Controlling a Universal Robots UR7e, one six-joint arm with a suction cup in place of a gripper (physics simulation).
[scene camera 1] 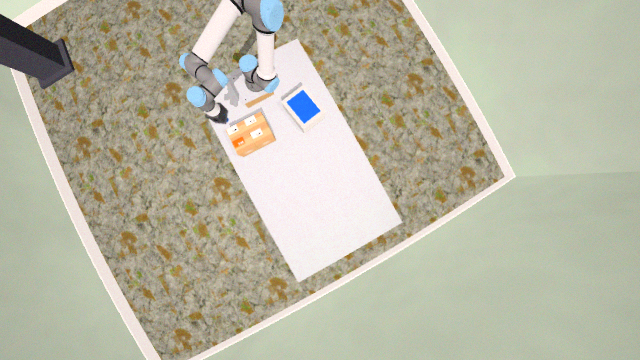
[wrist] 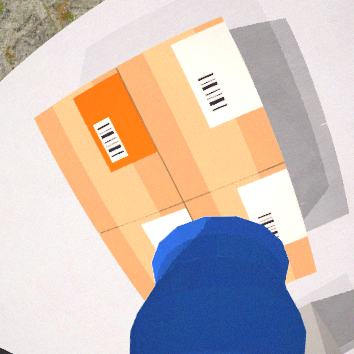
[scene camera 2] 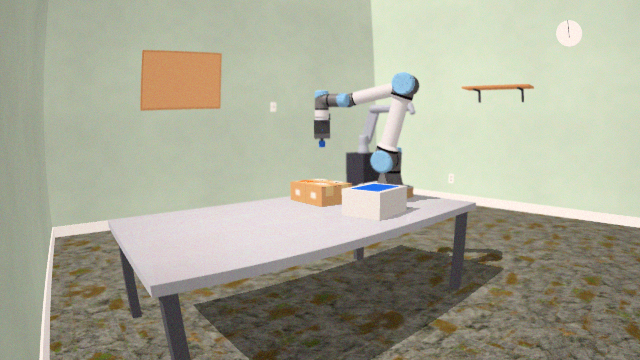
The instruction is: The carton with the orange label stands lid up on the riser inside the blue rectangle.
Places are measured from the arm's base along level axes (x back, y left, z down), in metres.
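Pixels of known places: end effector, tool point: [wrist: 220, 273] [scene camera 2: 322, 146].
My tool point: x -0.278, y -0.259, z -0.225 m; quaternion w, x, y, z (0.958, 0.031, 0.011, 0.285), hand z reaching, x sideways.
Note:
Behind a point stands the place of what it marks.
The carton with the orange label [scene camera 1: 238, 143] @(x -0.367, y -0.307, z -0.036 m) [scene camera 2: 297, 192] @(x -0.436, y -0.281, z 0.018 m) [wrist: 137, 137] @(x -0.345, y -0.281, z -0.034 m) stands lid up on the table, at one corner of a tight two-by-two block. The other cartons [scene camera 1: 261, 131] [wrist: 185, 145] there have white labels. The white riser [scene camera 1: 306, 127] @(x -0.488, y 0.171, z -0.034 m) [scene camera 2: 361, 203] @(x -0.472, y 0.250, z 0.002 m) stands apart from the block, with the blue rectangle [scene camera 1: 303, 107] @(x -0.357, y 0.216, z -0.053 m) [scene camera 2: 375, 187] @(x -0.355, y 0.223, z -0.053 m) bare on its top. My suction cup [scene camera 1: 227, 120] [scene camera 2: 322, 144] [wrist: 220, 250] points down, high above the cartons' level near the table's side edge, open and holding no carton. In the wrist view it hides parts of two white-labelled cartons.
The arm's base with a wooden strip [scene camera 1: 260, 100] @(x -0.109, y -0.035, z 0.051 m) [scene camera 2: 410, 192] @(x 0.096, y 0.078, z 0.036 m) stands on the table [scene camera 1: 320, 200] @(x -0.999, y 0.017, z 0.067 m) [scene camera 2: 225, 240] @(x -1.090, y 0.204, z 0.067 m) behind the cartons and riser. A black pedestal [scene camera 2: 356, 167] with a grey arm shape above it shows behind the robot. A dark column [scene camera 1: 30, 47] stands at the upper left.

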